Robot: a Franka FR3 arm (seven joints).
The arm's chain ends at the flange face. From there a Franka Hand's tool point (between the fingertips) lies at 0.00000 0.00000 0.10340 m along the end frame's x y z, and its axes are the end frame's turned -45 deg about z.
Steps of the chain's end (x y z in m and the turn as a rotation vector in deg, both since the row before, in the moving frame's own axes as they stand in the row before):
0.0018, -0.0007, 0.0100, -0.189, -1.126, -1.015
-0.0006, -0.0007, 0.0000, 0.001, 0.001, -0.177
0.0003, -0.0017, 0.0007, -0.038, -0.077, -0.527
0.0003, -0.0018, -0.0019, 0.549, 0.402, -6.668
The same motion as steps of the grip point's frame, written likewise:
0.0001, -0.0004, 0.0100, 0.663, -0.930, -1.015
0.0001, -0.0009, 0.0000, 0.000, 0.001, -0.177
0.0013, -0.0010, 0.0007, 0.028, -0.081, -0.527
0.0027, -0.0013, -0.0019, 0.104, 0.672, -6.668

